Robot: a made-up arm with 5 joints. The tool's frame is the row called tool.
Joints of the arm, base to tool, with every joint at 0 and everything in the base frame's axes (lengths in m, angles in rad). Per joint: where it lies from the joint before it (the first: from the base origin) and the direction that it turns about. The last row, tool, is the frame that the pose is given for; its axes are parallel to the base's.
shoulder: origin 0 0 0.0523 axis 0 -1 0
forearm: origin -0.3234 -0.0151 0.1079 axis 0 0 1
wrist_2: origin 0.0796 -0.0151 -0.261 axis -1 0 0
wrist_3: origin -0.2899 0.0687 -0.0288 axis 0 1 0
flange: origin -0.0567 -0.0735 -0.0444 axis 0 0 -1
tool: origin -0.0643 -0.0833 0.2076
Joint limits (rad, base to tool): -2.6..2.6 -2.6..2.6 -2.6..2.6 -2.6..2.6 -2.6..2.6
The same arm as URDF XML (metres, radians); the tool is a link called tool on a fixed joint. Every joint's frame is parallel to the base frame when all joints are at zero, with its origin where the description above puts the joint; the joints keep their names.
<robot name="arm">
<joint name="tool_joint" type="fixed"><parent link="link5"/><child link="tool"/><origin xyz="-0.0643 -0.0833 0.2076"/></joint>
<joint name="flange" type="revolute"><parent link="link4"/><child link="link5"/><origin xyz="-0.0567 -0.0735 -0.0444"/><axis xyz="0 0 -1"/><limit lower="-2.6" upper="2.6"/></joint>
<joint name="wrist_3" type="revolute"><parent link="link3"/><child link="link4"/><origin xyz="-0.2899 0.0687 -0.0288"/><axis xyz="0 1 0"/><limit lower="-2.6" upper="2.6"/></joint>
<joint name="wrist_2" type="revolute"><parent link="link2"/><child link="link3"/><origin xyz="0.0796 -0.0151 -0.261"/><axis xyz="-1 0 0"/><limit lower="-2.6" upper="2.6"/></joint>
<joint name="forearm" type="revolute"><parent link="link1"/><child link="link2"/><origin xyz="-0.3234 -0.0151 0.1079"/><axis xyz="0 0 1"/><limit lower="-2.6" upper="2.6"/></joint>
<joint name="shoulder" type="revolute"><parent link="base"/><child link="link1"/><origin xyz="0 0 0.0523"/><axis xyz="0 -1 0"/><limit lower="-2.6" upper="2.6"/></joint>
<link name="base"/>
<link name="link1"/>
<link name="link2"/>
<link name="link3"/>
<link name="link4"/>
<link name="link5"/>
<link name="tool"/>
</robot>

